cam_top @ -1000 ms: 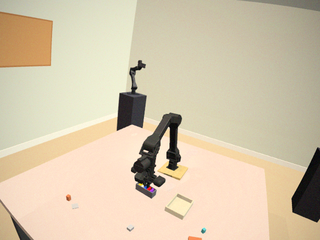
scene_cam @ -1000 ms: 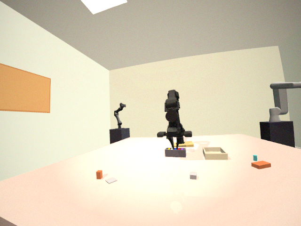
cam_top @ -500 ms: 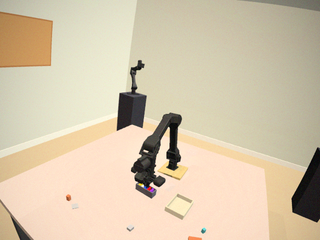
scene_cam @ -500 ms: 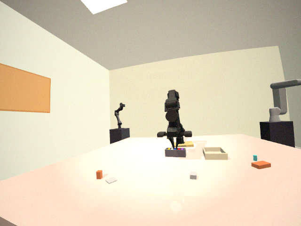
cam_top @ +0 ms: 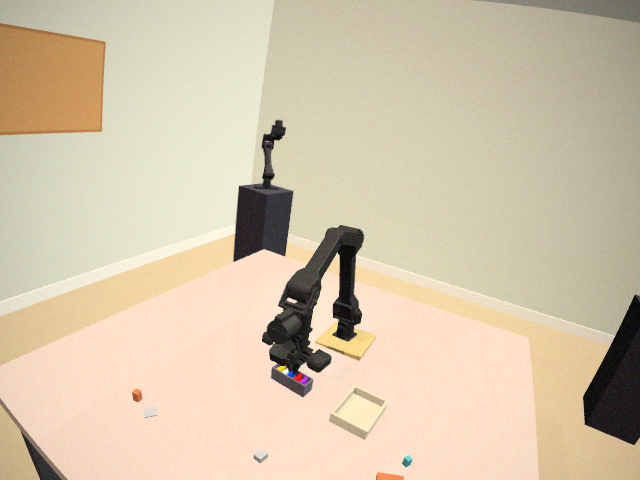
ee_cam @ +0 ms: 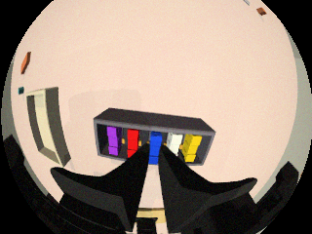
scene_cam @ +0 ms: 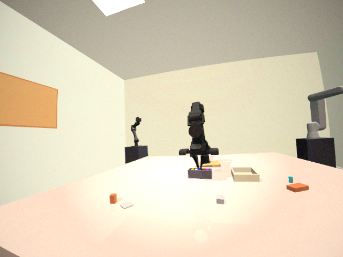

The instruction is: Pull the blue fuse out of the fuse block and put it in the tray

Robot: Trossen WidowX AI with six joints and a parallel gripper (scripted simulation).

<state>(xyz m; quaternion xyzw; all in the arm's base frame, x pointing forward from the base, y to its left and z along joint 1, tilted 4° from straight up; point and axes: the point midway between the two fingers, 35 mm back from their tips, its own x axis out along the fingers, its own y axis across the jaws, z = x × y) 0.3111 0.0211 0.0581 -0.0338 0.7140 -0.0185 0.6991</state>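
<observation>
Now: gripper tip 30 mm past the beige tray, 200 mm to the right of it and 40 mm above it. Round my gripper tip: blue fuse 10 mm below; teal cube 40 mm ahead, 370 mm to the left, 30 mm below; grey cube 240 mm ahead, 110 mm to the left, 30 mm below.
</observation>
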